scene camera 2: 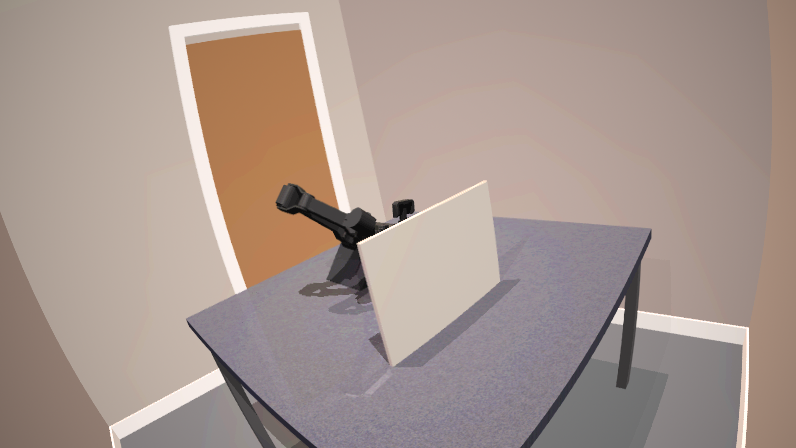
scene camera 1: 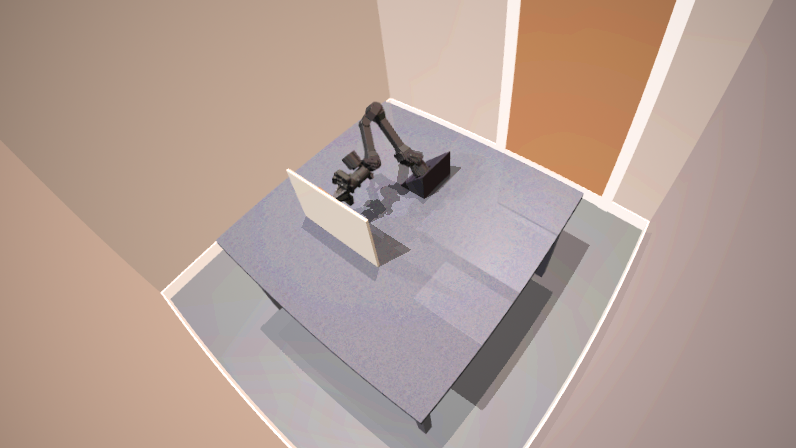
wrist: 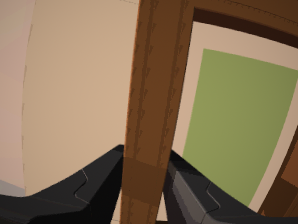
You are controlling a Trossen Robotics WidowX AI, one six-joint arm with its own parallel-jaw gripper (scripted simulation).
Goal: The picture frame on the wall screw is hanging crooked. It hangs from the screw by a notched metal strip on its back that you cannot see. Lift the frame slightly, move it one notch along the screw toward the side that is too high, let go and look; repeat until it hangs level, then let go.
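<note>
Wall panel [scene camera 2: 424, 272], [scene camera 1: 352, 229], [wrist: 76, 81]. Brown wooden picture frame [wrist: 210, 87]; scene camera 2 does not show it, hidden by the wall panel. My gripper [wrist: 145, 154] in view.
</note>
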